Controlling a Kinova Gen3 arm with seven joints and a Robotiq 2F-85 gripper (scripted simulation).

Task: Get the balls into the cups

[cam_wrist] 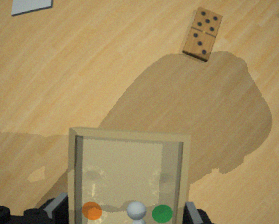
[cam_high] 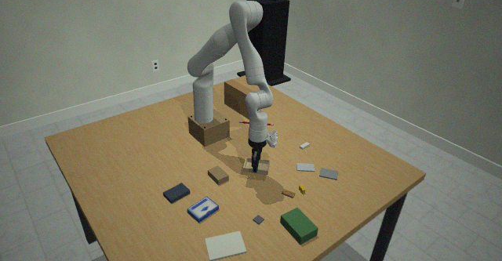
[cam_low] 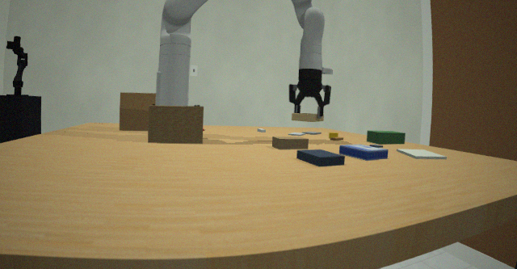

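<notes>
Now: the covered wooden puzzle 20 mm below my hand. From my hand the other things lie so: brown block: 130 mm to the right, 100 mm behind, 80 mm below; then pale grey tile: 240 mm to the left, 90 mm below, 50 mm ahead; then yellow block: 160 mm ahead, 120 mm to the left, 80 mm below.
</notes>
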